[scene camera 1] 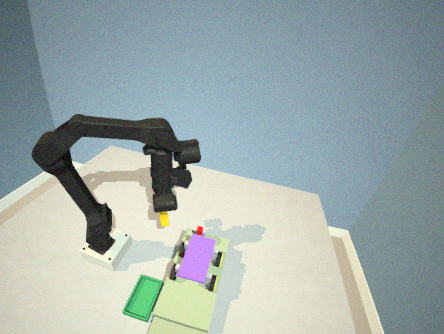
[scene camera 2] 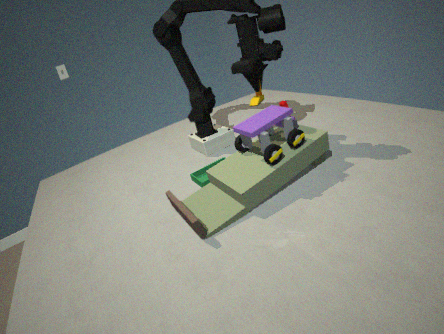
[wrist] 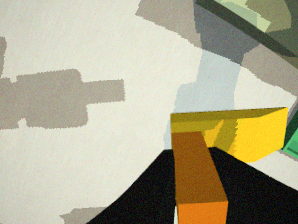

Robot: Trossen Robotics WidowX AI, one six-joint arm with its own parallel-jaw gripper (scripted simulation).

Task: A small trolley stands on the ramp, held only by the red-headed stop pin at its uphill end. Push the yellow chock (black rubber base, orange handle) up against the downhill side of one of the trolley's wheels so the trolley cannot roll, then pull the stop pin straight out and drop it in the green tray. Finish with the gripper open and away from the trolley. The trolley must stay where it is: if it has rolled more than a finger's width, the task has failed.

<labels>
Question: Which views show the trolley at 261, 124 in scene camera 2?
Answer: Scene camera 1 and scene camera 2 only.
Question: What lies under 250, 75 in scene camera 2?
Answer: My gripper.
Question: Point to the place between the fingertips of my gripper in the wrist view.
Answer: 189, 158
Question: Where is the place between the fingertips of my gripper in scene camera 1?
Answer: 163, 206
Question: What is my gripper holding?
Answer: A yellow chock.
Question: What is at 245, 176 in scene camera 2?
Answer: A pale green ramp.
</labels>
